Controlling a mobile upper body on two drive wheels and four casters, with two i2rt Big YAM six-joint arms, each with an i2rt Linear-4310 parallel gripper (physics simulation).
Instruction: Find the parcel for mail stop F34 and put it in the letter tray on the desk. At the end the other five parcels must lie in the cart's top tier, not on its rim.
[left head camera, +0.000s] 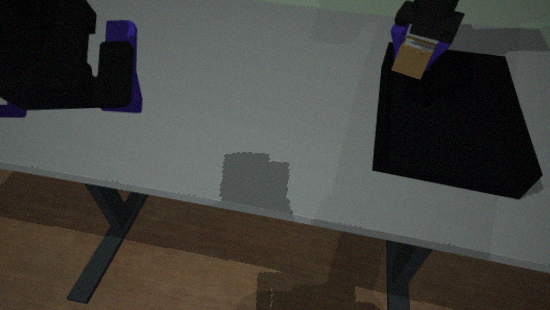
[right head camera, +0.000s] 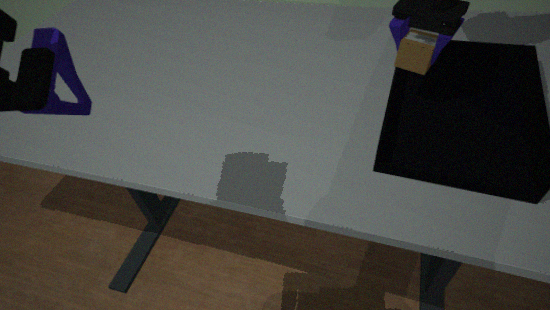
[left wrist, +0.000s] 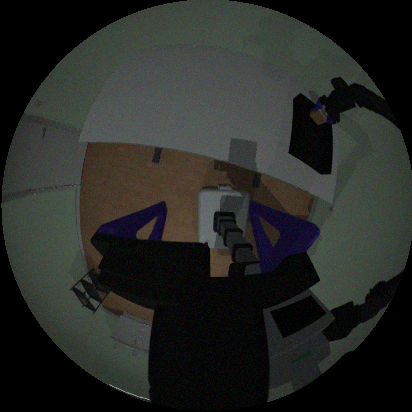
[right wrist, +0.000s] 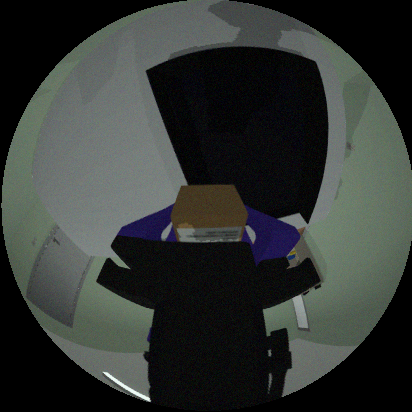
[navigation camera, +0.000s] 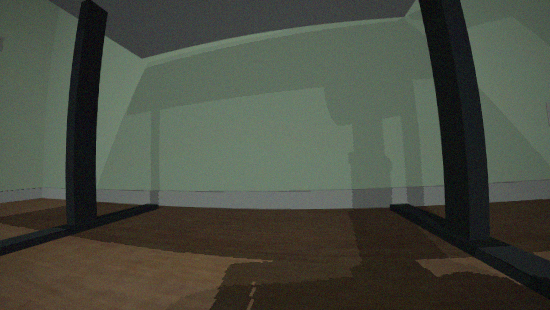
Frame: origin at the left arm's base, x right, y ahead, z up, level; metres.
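Seen in the pictures: left gripper, between the fingertips: (left head camera: 83, 108) (right head camera: 40, 111) (left wrist: 207, 205); right gripper, between the fingertips: (left head camera: 410, 64) (right head camera: 415, 59) (left wrist: 315, 115) (right wrist: 207, 204); right arm's base, origin of its link: (right wrist: 279, 345).
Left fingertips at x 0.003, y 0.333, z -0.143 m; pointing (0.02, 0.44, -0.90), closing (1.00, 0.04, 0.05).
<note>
Pixels of each thing's top centre, then the offset from my left fingertips to it. Level surfaces: height alone.
- brown parcel, centre of its top: (right wrist: 207, 240) (right head camera: 421, 37) (left head camera: 418, 44) (left wrist: 322, 112) dy +0.352, dx +0.436, dz -0.140 m
- black letter tray, centre of its top: (right wrist: 267, 164) (right head camera: 462, 91) (left head camera: 449, 96) (left wrist: 318, 130) dy +0.337, dx +0.531, dz -0.247 m
- grey desk, height of its surface: dz -0.317 m
My right gripper (left head camera: 417, 50) (right head camera: 417, 47) (left wrist: 315, 115) (right wrist: 207, 204) is shut on a brown parcel (left head camera: 412, 61) (right head camera: 415, 55) (left wrist: 318, 117) (right wrist: 209, 202). It holds the parcel above the far left part of the black letter tray (left head camera: 450, 130) (right head camera: 465, 130) (left wrist: 310, 142) (right wrist: 255, 125) in the head views. The parcel has a white printed label, mostly hidden and too small to read. A gap between parcel and tray floor cannot be measured. My left gripper (left head camera: 67, 107) (left wrist: 207, 205) is open and empty, at the left of the left head view. The other five parcels cannot be made out.
The tray stands on the grey desk (left head camera: 225, 100) (right head camera: 225, 100) (left wrist: 190, 100) (right wrist: 100, 150). Desk legs (navigation camera: 81, 125) (navigation camera: 462, 125) stand on the wood floor. A small dark shelved frame (left wrist: 91, 289) shows at lower left in the left wrist view. My pale base (left wrist: 208, 220) is by the desk.
</note>
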